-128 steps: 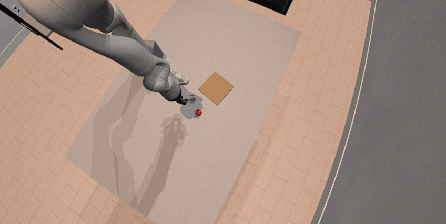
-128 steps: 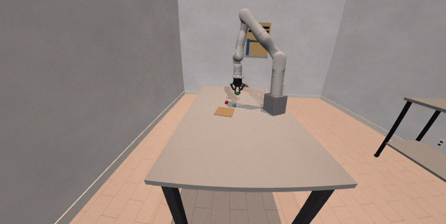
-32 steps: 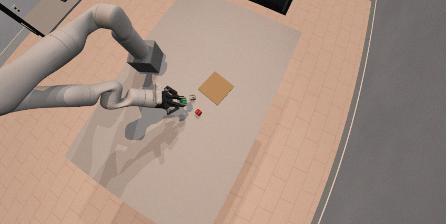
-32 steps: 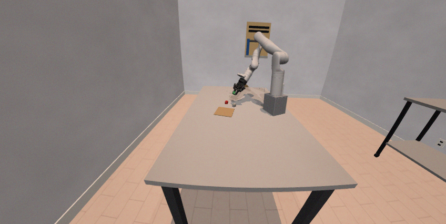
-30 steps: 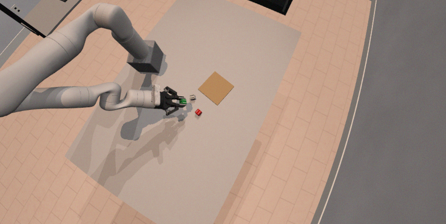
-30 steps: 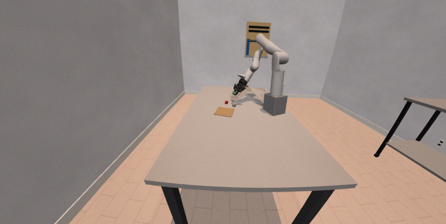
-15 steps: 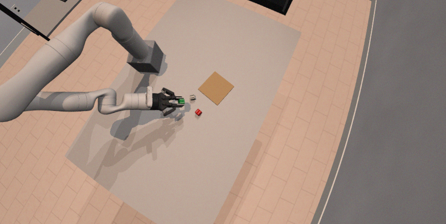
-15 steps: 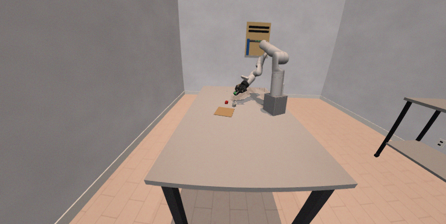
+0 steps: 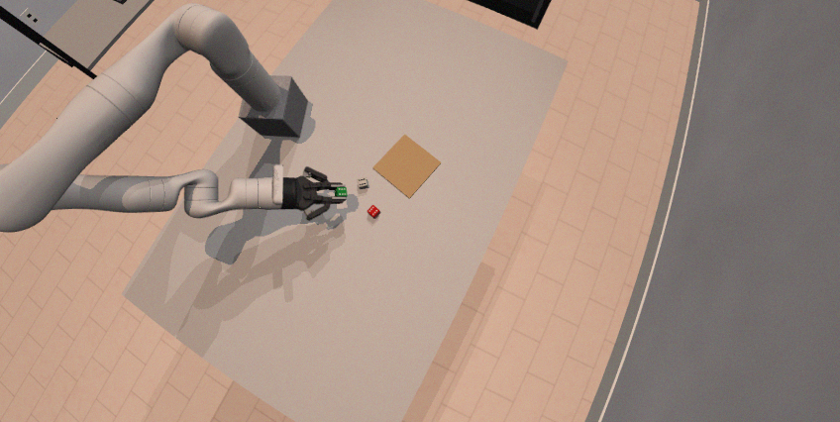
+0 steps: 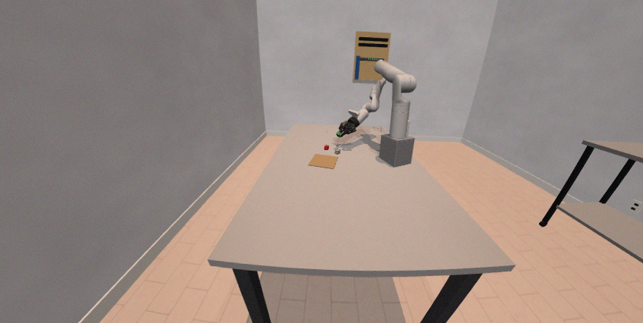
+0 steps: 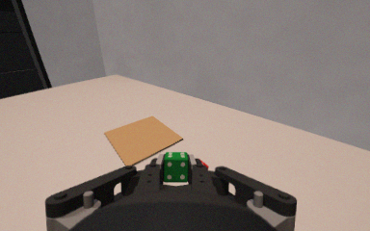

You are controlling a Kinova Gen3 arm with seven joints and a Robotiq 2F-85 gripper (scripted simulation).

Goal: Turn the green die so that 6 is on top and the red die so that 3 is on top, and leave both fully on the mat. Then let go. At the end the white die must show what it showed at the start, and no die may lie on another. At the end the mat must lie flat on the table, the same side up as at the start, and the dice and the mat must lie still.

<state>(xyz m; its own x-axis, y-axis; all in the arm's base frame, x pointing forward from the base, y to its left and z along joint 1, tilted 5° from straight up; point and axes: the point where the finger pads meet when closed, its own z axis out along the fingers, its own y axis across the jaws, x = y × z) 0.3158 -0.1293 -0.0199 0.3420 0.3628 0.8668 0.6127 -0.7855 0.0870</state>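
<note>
Right now the white die is 2 cm ahead of my hand, 7 cm to the left of it and 9 cm below it. The rest, counted from my hand: green die 1 cm ahead; then red die 8 cm ahead, 2 cm to the left, 9 cm below; then tan mat 10 cm ahead, 18 cm to the left, 10 cm below.
</note>
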